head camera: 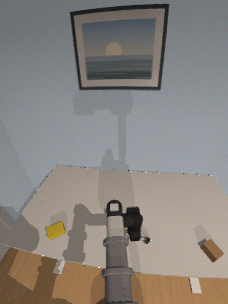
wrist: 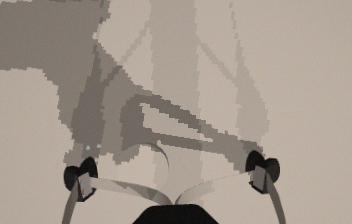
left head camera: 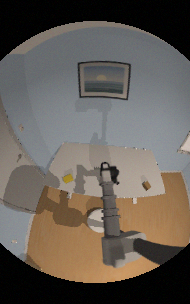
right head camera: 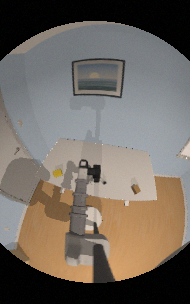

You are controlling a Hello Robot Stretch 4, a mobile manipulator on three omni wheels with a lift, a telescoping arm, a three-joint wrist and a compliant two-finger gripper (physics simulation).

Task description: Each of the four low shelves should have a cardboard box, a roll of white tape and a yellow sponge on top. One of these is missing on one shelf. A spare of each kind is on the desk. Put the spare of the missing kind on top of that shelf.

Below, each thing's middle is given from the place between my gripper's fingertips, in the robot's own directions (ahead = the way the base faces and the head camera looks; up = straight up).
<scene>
The framed sunset picture (head camera: 112, 51) is 92 cm above my hand, 66 cm ahead of it and 2 cm to the left of it.
</scene>
